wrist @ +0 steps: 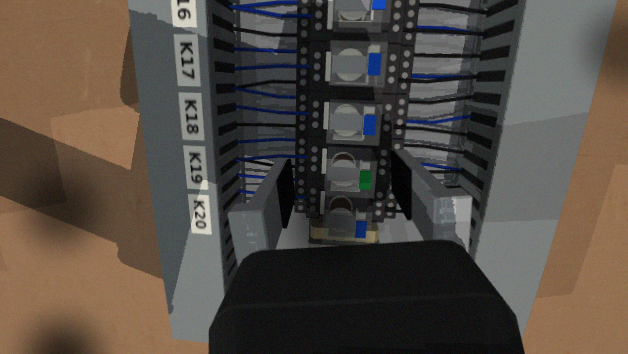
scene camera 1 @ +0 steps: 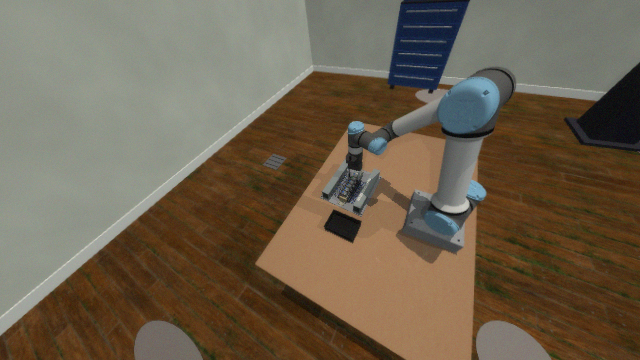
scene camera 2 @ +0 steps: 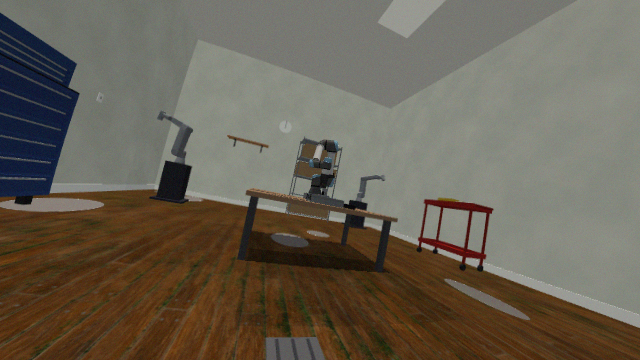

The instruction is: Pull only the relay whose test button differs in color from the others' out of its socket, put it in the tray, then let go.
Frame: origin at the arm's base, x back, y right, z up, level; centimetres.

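Seen in the pictures: gripper, between the fingertips: (wrist: 341, 175) (scene camera 1: 353, 177) (scene camera 2: 323, 195); arm's base, origin of its link: (scene camera 2: 314, 194).
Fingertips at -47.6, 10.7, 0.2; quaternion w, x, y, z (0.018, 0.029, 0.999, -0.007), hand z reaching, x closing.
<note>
Pixels of each thing's middle, then the offset from my fingertips to it, as dx, dy, dz. "pt": a spot on its surface instead.
- relay with the green test button, middle of its body: (wrist: 349, 168) -0.4, +0.5, -2.8
- K17, middle of its body: (wrist: 355, 66) -1.5, -5.3, -2.8
- K20, middle of its body: (wrist: 346, 213) +0.1, +3.4, -2.8
- black tray, a spot on its surface: (scene camera 1: 343, 226) pt +2.1, -28.2, -7.2
The relay with the green test button (wrist: 345, 173) sits in its socket in the row beside label K19 in the wrist view. The neighbouring relays, K18 (wrist: 346, 121), K17 (wrist: 350, 65) and K20 (wrist: 341, 218), have blue buttons and sit in their sockets. My gripper (wrist: 341, 175) (scene camera 1: 355, 175) is open and empty, pointing down over the relay row. In the wrist view its fingers stand on either side of the K19 and K20 relays, apart from them; their exact height is hard to tell. The black tray (scene camera 1: 343, 226) lies empty on the table, beside the panel's near end.
Two raised grey wire ducts (wrist: 192, 270) (wrist: 542, 165) flank the relay row, with blue and black wires between ducts and sockets. A tan end piece (wrist: 369, 236) stands past K20. The robot base (scene camera 1: 415, 227) is right of the panel. A red cart (scene camera 2: 462, 205) stands away from the table.
</note>
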